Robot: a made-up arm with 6 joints. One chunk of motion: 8 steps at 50 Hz.
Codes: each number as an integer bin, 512 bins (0 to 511) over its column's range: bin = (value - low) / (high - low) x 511, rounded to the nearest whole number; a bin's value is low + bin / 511 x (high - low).
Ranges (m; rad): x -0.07..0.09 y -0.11..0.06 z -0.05..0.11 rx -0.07..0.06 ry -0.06..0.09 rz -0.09..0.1
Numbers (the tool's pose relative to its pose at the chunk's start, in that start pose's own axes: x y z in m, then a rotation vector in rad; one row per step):
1: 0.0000 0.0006 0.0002 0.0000 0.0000 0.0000
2: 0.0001 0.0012 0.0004 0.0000 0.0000 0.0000
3: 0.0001 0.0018 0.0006 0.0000 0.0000 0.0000
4: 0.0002 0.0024 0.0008 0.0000 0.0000 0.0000
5: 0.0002 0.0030 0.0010 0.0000 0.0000 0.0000
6: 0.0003 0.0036 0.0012 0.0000 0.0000 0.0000
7: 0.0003 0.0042 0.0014 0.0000 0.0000 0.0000
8: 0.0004 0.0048 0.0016 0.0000 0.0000 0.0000
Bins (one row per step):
1: 224 332 160 275 204 242
2: 224 334 161 275 204 242
3: 224 336 162 275 204 242
4: 224 338 162 275 204 242
5: 224 340 163 275 204 242
6: 225 341 164 275 204 242
7: 225 343 164 275 204 242
8: 225 345 165 275 204 242

